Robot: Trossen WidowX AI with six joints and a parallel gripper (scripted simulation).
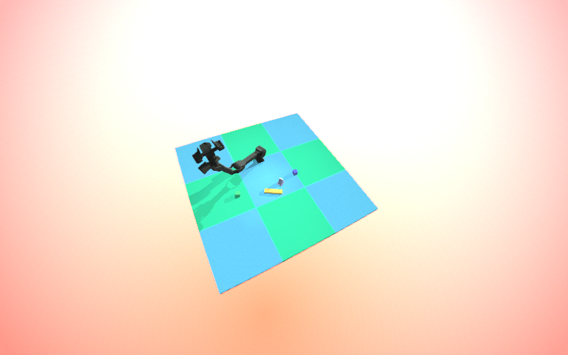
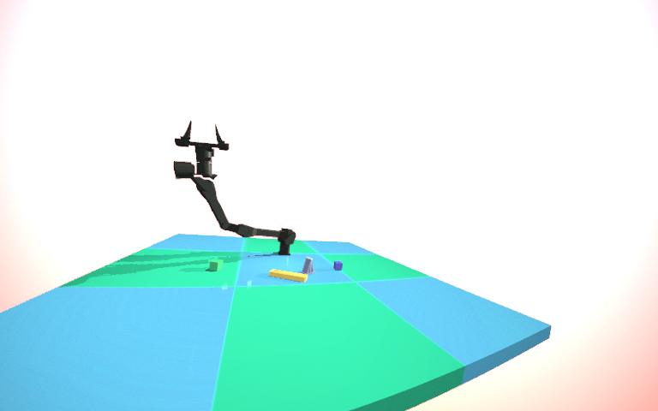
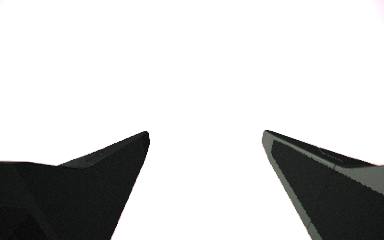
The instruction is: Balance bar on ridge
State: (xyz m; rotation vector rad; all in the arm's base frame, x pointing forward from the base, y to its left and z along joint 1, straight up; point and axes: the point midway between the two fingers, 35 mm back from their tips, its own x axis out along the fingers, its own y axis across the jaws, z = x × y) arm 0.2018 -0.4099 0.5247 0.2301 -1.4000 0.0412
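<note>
Now: gripper tip 140 mm short of the yellow bar, 370 mm to the right of it and 550 mm above it. Round my gripper tip: small green cube 50 mm ahead, 110 mm to the left, 540 mm below; small purple cube 50 mm ahead, 620 mm to the left, 540 mm below.
</note>
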